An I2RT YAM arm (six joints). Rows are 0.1 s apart.
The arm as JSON. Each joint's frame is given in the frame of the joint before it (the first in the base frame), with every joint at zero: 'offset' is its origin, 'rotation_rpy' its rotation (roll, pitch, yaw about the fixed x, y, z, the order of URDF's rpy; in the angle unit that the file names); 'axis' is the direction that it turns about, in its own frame. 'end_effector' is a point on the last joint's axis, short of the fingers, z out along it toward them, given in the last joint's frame.
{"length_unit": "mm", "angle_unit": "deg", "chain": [
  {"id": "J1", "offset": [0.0, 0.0, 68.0], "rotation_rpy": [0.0, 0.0, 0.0], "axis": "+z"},
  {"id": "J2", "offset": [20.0, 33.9, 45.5], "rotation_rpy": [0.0, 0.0, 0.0], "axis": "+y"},
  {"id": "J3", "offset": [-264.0, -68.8, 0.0], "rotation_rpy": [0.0, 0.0, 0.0], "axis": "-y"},
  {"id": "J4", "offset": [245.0, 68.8, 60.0], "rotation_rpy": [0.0, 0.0, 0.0], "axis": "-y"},
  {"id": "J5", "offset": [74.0, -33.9, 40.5], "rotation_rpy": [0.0, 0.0, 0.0], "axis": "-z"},
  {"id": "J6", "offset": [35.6, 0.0, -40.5], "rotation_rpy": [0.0, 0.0, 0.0], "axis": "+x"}
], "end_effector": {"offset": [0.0, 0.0, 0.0], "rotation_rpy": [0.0, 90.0, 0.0]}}
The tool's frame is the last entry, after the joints.
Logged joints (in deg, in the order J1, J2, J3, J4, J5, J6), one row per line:
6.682 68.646 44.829 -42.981 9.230 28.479
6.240 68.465 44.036 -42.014 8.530 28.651
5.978 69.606 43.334 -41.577 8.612 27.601
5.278 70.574 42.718 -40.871 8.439 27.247
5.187 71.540 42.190 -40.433 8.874 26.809
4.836 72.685 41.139 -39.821 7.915 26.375
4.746 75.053 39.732 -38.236 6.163 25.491
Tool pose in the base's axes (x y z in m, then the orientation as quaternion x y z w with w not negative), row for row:
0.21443 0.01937 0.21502 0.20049 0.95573 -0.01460 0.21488
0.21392 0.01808 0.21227 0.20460 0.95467 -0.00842 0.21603
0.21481 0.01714 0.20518 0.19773 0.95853 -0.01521 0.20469
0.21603 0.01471 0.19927 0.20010 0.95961 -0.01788 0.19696
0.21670 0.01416 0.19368 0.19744 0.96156 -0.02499 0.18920
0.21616 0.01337 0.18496 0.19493 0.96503 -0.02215 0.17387
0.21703 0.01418 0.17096 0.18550 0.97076 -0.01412 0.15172
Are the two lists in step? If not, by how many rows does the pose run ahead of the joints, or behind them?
They are in step.
